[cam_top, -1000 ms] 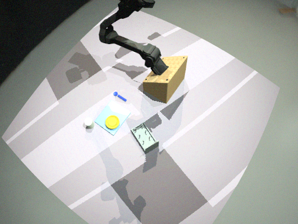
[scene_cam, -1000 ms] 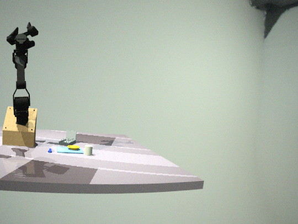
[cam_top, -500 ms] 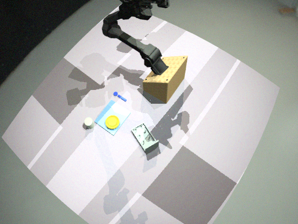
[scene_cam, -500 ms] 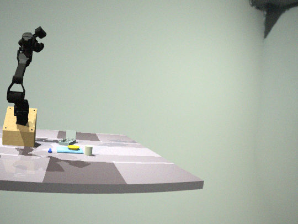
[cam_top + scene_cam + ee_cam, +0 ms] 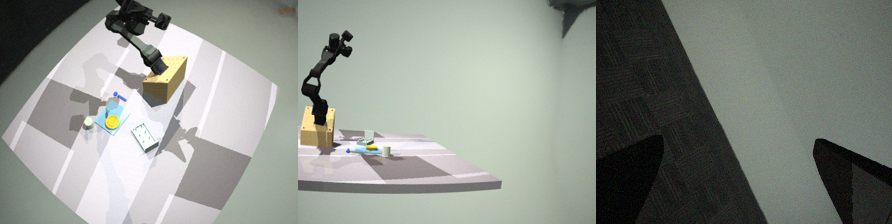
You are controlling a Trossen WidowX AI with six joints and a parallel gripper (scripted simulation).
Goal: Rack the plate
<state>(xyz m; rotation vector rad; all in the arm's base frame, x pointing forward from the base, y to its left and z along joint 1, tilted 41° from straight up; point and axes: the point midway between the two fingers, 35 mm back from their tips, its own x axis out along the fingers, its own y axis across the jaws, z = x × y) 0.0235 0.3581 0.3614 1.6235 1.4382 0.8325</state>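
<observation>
Now: the yellow plate 230 mm ahead of my gripper tip, 90 mm to the right of it and 640 mm below it. The rest, counted from my gripper tip: light blue mat 210 mm ahead, 120 mm to the right, 660 mm below; then dish rack 170 mm ahead, 80 mm to the left, 640 mm below; then blue spoon 100 mm ahead, 180 mm to the right, 660 mm below.
</observation>
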